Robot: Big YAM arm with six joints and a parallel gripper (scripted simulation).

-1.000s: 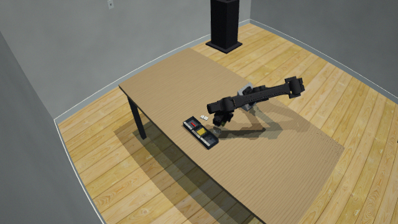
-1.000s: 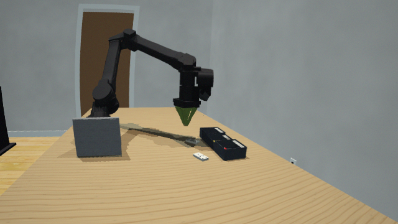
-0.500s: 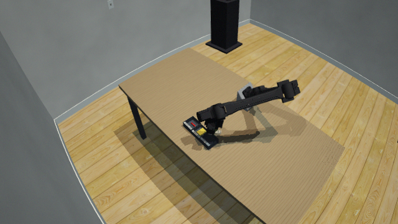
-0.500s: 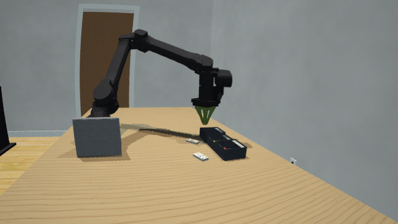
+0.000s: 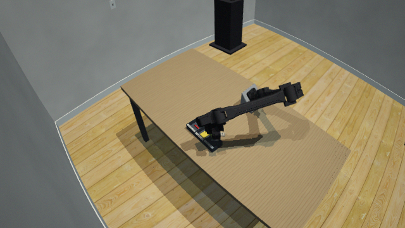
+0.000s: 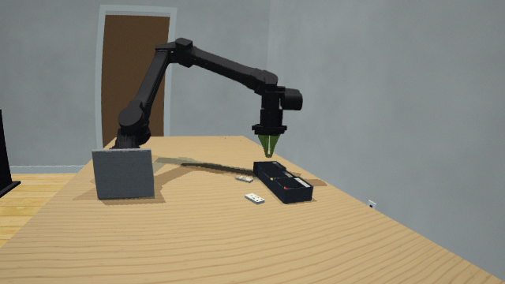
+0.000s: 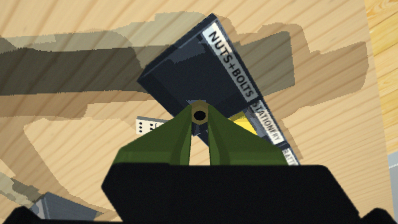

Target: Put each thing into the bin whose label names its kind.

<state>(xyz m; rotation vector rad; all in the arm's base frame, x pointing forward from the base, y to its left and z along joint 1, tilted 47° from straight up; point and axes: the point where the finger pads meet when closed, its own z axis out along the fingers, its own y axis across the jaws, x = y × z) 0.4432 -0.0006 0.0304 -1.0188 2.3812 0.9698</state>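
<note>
Now: the long black bin 80 mm to the right of my hand and 60 mm below it. Round my hand: yellow block (10 mm behind, 80 mm to the right, 60 mm below); then small nut (10 mm below); then red battery (20 mm behind, 160 mm to the right, 60 mm below).
</note>
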